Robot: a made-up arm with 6 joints.
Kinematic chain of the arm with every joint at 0, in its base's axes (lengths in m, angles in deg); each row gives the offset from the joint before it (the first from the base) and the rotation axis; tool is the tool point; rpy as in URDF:
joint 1: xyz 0 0.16 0.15 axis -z
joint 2: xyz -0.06 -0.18 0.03 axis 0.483 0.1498 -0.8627
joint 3: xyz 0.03 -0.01 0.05 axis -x
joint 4: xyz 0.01 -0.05 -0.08 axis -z
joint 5: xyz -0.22 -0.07 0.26 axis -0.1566 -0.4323 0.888
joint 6: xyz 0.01 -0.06 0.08 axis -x
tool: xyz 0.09 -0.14 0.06 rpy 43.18 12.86 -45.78
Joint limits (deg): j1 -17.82..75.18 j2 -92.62..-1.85 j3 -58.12..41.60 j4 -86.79..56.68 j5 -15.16..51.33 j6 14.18..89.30
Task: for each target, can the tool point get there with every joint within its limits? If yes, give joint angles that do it. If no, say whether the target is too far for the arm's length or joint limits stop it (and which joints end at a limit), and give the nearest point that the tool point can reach.
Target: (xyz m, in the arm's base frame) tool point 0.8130 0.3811 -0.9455
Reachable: no: too far | nearest point 0.4815 -0.0177 0.3370 | short by 1.383 m
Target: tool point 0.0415 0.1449 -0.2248
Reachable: no: joint limits stop it (at a limit: joint 2, joint 3, joint 4, joint 5, joint 6) | nearest point 0.3039 0.0494 0.3761 | short by 0.663 m
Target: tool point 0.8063 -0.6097 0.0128
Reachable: no: too far | nearest point 0.3845 -0.3627 0.1760 | short by 0.515 m
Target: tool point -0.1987 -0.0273 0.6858
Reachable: yes | joints 66.67 -50.83 -18.01 -48.94 41.40 37.43
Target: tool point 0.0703 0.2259 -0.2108
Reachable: no: joint limits stop it (at a limit: joint 1, joint 3, joint 4, joint 5, joint 6) | nearest point -0.0109 0.5921 0.2743 | short by 0.613 m
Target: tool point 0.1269 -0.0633 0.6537
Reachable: yes | joints -6.21 -82.28 -40.23 2.13 23.93 48.84
